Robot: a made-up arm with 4 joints. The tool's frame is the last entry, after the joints.
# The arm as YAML. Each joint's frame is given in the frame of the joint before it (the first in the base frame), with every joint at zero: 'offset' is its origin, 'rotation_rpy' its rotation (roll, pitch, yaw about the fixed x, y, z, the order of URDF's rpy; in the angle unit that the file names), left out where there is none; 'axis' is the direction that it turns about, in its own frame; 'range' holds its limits. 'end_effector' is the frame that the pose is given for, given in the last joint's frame.
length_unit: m
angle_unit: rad
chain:
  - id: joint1
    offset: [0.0, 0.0, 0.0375]
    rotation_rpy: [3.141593, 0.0, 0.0]
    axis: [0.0, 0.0, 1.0]
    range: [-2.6, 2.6]
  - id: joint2
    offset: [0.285, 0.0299, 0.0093]
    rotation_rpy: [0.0, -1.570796, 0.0]
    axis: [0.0, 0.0, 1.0]
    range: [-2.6, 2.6]
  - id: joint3
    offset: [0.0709, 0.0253, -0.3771]
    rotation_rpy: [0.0, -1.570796, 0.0]
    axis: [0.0, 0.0, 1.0]
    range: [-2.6, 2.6]
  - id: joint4
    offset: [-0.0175, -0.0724, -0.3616]
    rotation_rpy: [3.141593, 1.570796, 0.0]
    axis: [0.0, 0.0, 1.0]
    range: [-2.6, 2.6]
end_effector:
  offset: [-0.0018, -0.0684, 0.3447]
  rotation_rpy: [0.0, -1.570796, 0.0]
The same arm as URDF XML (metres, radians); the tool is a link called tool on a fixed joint. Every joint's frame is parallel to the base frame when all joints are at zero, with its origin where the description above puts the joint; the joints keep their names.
<robot name="arm">
  <link name="base"/>
  <link name="link1"/>
  <link name="link2"/>
  <link name="link3"/>
  <link name="link4"/>
  <link name="tool"/>
  <joint name="joint1" type="revolute">
    <parent link="base"/>
    <child link="link1"/>
    <origin xyz="0 0 0.0375" rpy="0 0 0"/>
    <axis xyz="0 0 -1"/>
    <limit lower="-2.6" upper="2.6"/>
  </joint>
  <joint name="joint2" type="revolute">
    <parent link="link1"/>
    <child link="link2"/>
    <origin xyz="0.285 -0.0299 -0.0093" rpy="0 0 0"/>
    <axis xyz="-1 0 0"/>
    <limit lower="-2.6" upper="2.6"/>
  </joint>
  <joint name="joint3" type="revolute">
    <parent link="link2"/>
    <child link="link3"/>
    <origin xyz="0.3771 -0.0253 -0.0709" rpy="0 0 0"/>
    <axis xyz="0 0 1"/>
    <limit lower="-2.6" upper="2.6"/>
  </joint>
  <joint name="joint4" type="revolute">
    <parent link="link3"/>
    <child link="link4"/>
    <origin xyz="0.0175 0.0724 -0.3616" rpy="0 0 0"/>
    <axis xyz="1 0 0"/>
    <limit lower="-2.6" upper="2.6"/>
  </joint>
  <joint name="tool_fixed" type="fixed">
    <parent link="link4"/>
    <child link="tool"/>
    <origin xyz="0.3447 -0.0684 0.0018" rpy="0 0 0"/>
  </joint>
</robot>

